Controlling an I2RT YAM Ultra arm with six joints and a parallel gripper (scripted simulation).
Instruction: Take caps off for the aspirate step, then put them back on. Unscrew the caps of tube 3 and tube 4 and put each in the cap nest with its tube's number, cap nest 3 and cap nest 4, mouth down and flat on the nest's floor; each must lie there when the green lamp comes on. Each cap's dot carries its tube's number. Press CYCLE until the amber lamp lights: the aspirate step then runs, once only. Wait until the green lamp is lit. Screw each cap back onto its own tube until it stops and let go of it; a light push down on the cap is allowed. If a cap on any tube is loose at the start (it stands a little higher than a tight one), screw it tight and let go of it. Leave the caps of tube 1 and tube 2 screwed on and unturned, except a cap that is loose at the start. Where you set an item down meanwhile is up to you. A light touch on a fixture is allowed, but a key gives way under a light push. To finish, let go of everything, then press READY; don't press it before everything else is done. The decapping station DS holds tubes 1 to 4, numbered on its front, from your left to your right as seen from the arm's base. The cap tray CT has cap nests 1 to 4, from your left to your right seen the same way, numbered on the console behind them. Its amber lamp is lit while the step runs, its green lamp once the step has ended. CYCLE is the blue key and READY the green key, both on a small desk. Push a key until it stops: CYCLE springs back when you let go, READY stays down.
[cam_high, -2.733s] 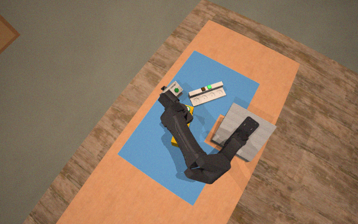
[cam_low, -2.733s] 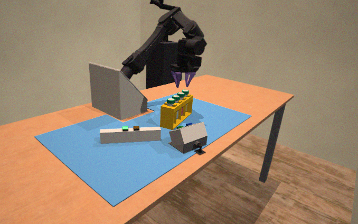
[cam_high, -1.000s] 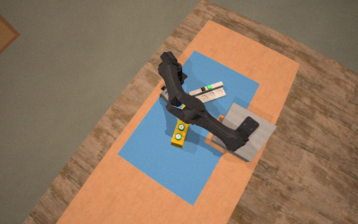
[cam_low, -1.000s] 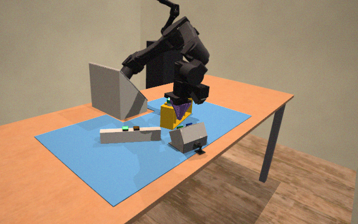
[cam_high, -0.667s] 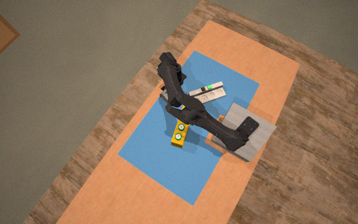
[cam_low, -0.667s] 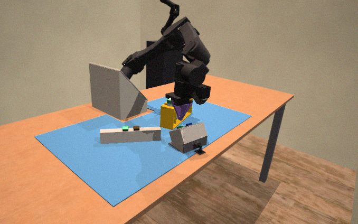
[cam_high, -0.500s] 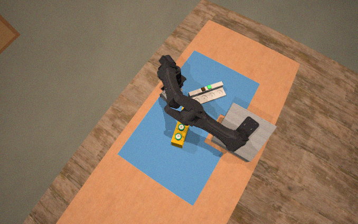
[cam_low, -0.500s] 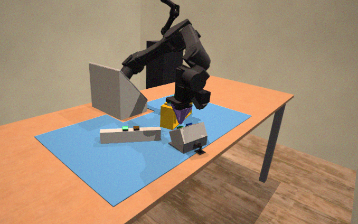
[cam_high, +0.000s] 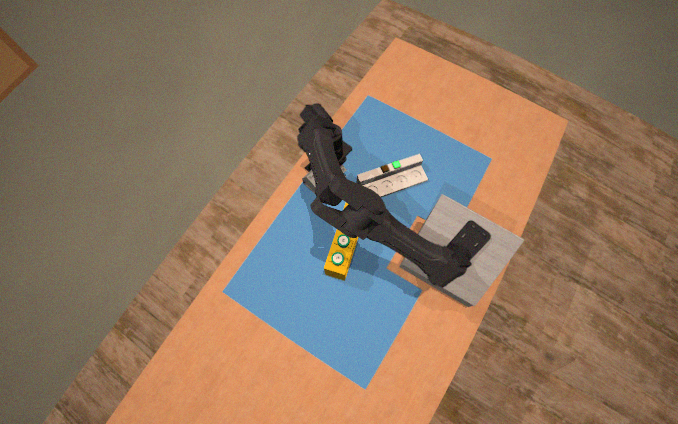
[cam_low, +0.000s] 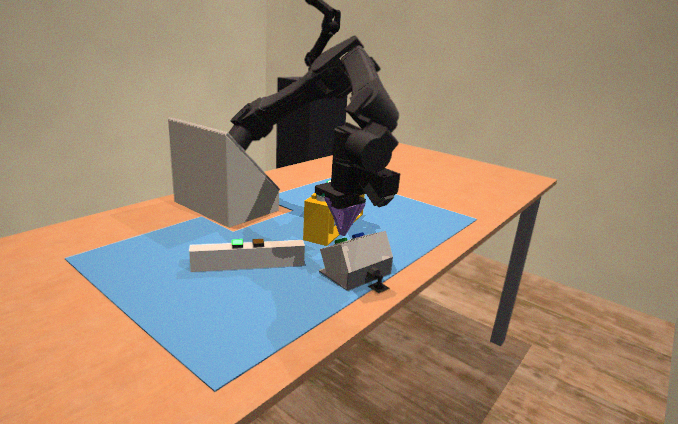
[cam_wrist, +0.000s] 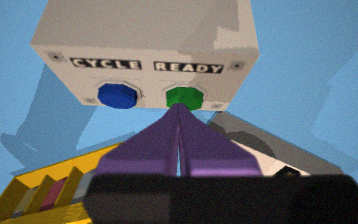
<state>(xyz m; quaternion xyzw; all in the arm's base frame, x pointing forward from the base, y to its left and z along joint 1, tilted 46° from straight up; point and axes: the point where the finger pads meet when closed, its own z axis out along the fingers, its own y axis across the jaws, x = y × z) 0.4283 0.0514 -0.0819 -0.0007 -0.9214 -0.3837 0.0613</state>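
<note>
My hand is 20 mm above the green key. Round my hand: cap 3: 150 mm behind, 120 mm to the left, 30 mm above; cap 4: 130 mm behind, 70 mm to the left, 30 mm above; blue key: 10 mm ahead, 40 mm to the left, 20 mm below.
</note>
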